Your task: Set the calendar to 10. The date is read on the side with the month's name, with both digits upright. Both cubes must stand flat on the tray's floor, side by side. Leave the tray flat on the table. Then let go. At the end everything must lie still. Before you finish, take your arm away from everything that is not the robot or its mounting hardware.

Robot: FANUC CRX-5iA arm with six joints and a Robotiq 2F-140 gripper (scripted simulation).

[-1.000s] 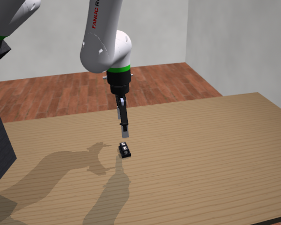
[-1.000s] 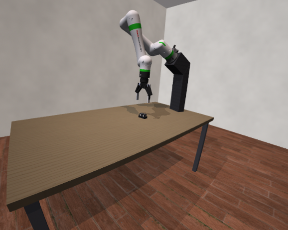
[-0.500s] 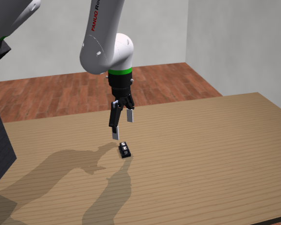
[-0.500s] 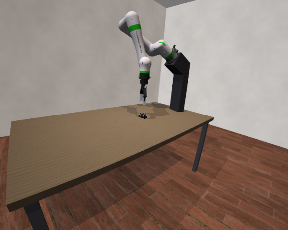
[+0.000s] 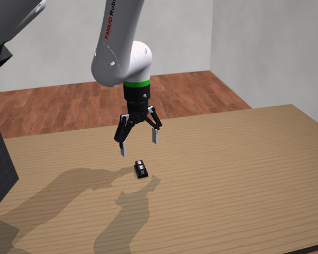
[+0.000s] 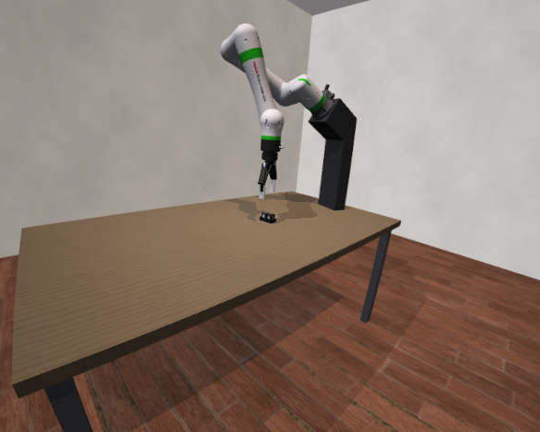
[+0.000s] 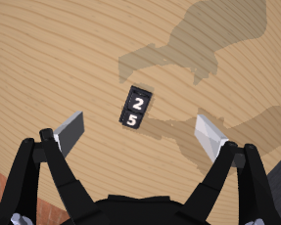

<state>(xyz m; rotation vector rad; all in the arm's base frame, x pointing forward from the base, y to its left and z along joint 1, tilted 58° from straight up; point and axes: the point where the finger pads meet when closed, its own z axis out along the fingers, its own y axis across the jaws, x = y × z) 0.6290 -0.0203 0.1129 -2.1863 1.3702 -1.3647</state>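
Right now my hand is 120 mm above the cube. Round my hand: black tray 130 mm below, 20 mm to the left.
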